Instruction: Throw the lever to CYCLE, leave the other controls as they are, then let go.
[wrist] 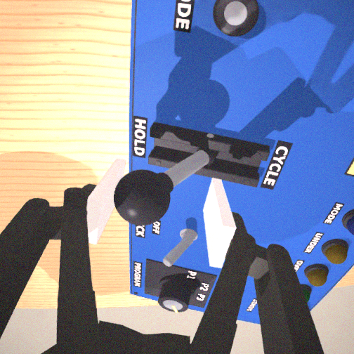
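The lever [142,198] has a black ball knob on a grey shaft. The shaft rises from about the middle of a black slot [255,176] between the HOLD label [139,136] and the CYCLE label [276,164]. My gripper [165,185] is partly open, with nothing gripped. Its two white pads stand on either side of the knob in the view, the left pad nearer to the knob than the right one. Whether a pad touches the knob, and how deep the pads reach, I cannot tell.
The blue panel [295,200] lies on a wooden table [60,75]. A small toggle switch [176,252] and a PROGRAM rotary knob [173,296] stand below the lever. A round button [235,13] is at the top. Amber lamps [335,251] [316,274] are at the right.
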